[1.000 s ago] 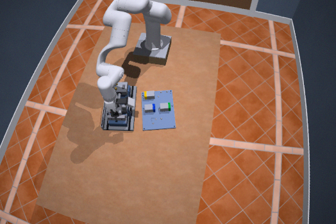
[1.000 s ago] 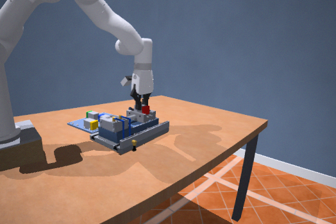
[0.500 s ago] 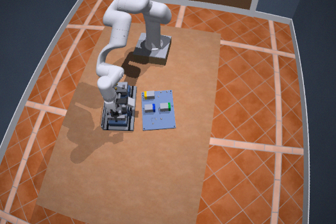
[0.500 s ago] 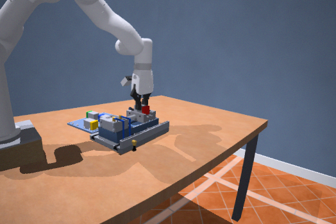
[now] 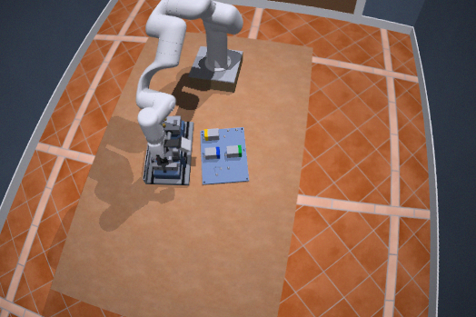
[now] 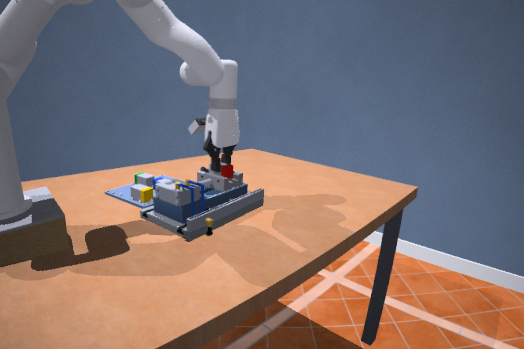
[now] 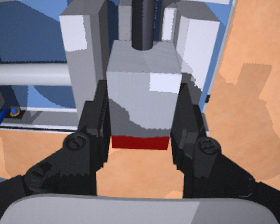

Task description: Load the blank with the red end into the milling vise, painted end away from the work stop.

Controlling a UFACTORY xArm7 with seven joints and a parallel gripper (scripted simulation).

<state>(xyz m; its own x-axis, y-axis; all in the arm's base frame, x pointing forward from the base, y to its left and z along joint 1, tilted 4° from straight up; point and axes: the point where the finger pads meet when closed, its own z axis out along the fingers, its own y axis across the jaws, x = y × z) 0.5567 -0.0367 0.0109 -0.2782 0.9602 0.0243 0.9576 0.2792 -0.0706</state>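
Right now the red-ended blank is 20 mm below my hand. Also, from my hand: hosed block (160 mm behind, 50 mm to the right, 40 mm below); work stop rod (10 mm behind, 40 mm to the left, 30 mm below); grey end block (30 mm behind, 10 mm to the right, 50 mm below).
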